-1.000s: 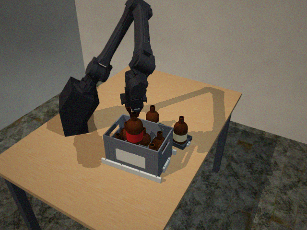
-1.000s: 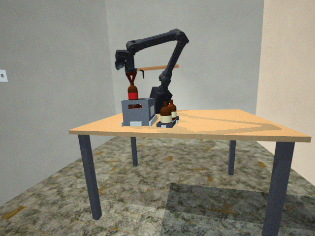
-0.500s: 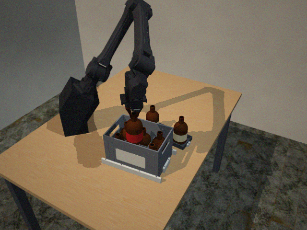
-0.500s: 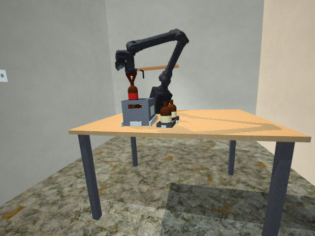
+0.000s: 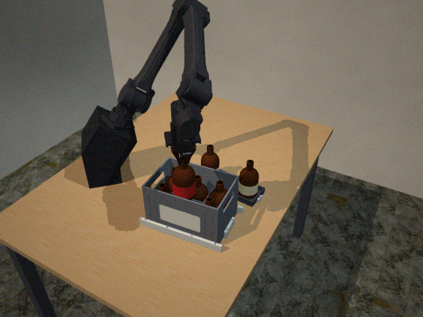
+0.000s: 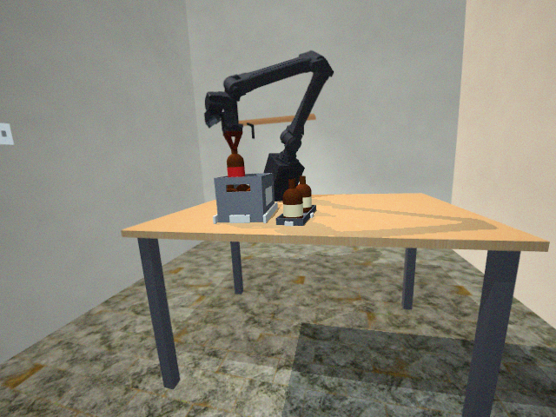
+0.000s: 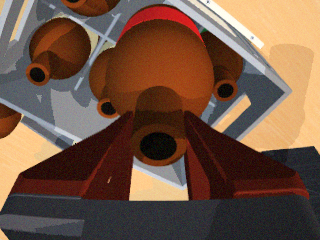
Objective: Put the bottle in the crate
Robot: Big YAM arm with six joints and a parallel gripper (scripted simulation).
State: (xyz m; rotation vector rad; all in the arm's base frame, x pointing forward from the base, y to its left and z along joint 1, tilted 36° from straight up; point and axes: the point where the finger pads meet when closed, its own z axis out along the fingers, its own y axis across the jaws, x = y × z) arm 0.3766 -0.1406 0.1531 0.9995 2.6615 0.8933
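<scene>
Right now my hand is 2 cm past the grey crate, 5 cm to the right of it and 21 cm above it. Also, from my hand: dark tray (4 cm behind, 27 cm to the left, 28 cm below).
</scene>
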